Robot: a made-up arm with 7 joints.
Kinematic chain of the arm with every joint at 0, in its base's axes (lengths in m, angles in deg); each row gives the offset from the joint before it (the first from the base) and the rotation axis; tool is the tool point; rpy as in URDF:
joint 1: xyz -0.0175 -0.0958 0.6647 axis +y
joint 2: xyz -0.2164 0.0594 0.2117 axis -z
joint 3: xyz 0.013 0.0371 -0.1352 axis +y
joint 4: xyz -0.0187 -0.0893 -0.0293 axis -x
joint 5: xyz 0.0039 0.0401 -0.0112 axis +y
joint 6: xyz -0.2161 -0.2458 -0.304 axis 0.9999 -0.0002 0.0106
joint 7: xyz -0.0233 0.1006 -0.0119 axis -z
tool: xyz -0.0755 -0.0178 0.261 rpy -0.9 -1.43 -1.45
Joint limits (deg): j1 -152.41..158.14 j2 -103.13..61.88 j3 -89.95..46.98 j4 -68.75..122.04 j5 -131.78..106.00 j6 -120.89..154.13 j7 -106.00..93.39
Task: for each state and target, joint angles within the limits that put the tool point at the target. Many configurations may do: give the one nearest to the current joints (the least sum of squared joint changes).
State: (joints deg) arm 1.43 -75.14 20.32 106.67 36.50 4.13 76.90
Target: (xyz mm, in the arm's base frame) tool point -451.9 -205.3 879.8
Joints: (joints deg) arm -1.75 -73.37 13.98 113.65 33.20 29.65 60.47
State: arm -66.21 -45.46 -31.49 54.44 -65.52 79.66 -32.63
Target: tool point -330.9 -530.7 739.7
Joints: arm -76.46 -34.73 -33.94 71.48 -65.16 74.47 -33.31
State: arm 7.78 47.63 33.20 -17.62 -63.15 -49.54 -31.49
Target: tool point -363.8 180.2 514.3
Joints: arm 7.48 47.47 38.72 -17.18 -57.60 -49.45 -29.86
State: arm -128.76 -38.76 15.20 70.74 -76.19 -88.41 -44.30
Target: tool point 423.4 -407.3 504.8
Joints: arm -125.89 -3.95 40.39 44.59 -46.90 -95.75 -35.33
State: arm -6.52 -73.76 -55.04 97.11 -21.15 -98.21 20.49
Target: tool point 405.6 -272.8 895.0
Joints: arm 11.52 -72.75 -49.92 106.34 -43.28 -120.89 36.15
